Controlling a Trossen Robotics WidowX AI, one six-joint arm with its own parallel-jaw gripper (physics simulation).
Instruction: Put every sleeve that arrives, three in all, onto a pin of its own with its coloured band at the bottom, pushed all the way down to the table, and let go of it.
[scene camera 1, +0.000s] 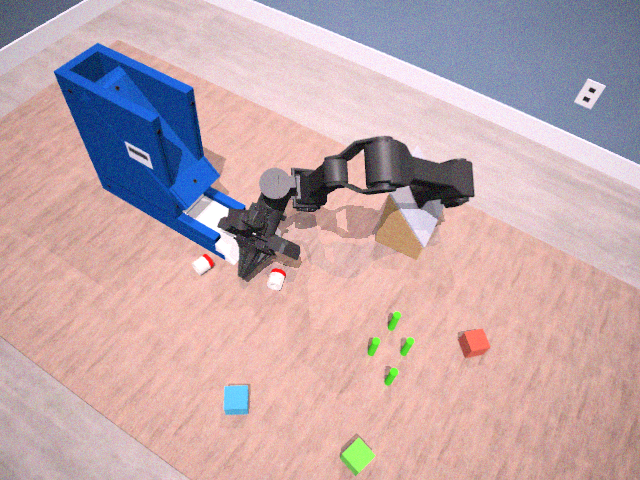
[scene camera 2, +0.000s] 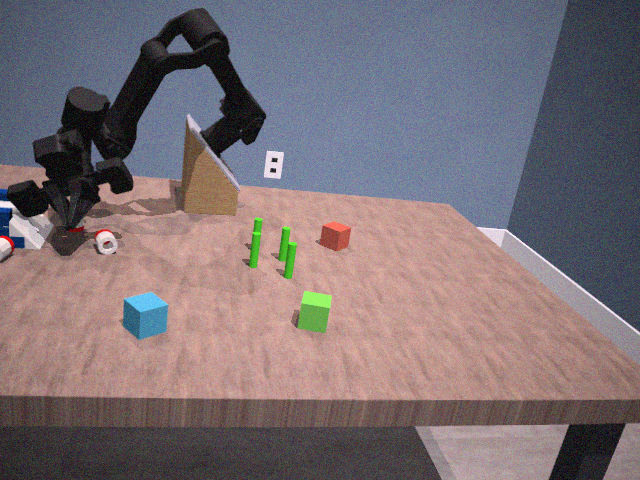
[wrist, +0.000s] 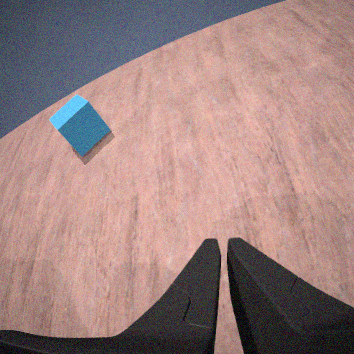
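One white sleeve with a red band (scene camera 1: 276, 280) (scene camera 2: 106, 242) lies on its side right of the fingertips. Another white sleeve (scene camera 1: 202, 264) (scene camera 2: 5, 248) lies on its side near the chute's mouth. A red band (scene camera 2: 76, 228) of a further sleeve shows behind the fingertips in scene view 2; the arm hides it in scene view 1. My gripper (scene camera 1: 246, 277) (scene camera 2: 68, 228) (wrist: 221, 249) is shut, its tips low over the table, with a thin gap and no sleeve between them. Several green pins stand upright and bare, among them a left pin (scene camera 1: 373, 346) (scene camera 2: 254, 250).
A blue dispenser (scene camera 1: 118, 139) with a white chute end (scene camera 1: 227, 249) (scene camera 2: 31, 229) stands beside the gripper. A wooden wedge (scene camera 1: 400, 232) (scene camera 2: 209, 191) stands near the arm's base. A blue cube (scene camera 1: 236, 399) (scene camera 2: 145, 316) (wrist: 82, 127), green cube (scene camera 1: 357, 455) (scene camera 2: 314, 312) and red cube (scene camera 1: 474, 343) (scene camera 2: 335, 236) lie around the pins.
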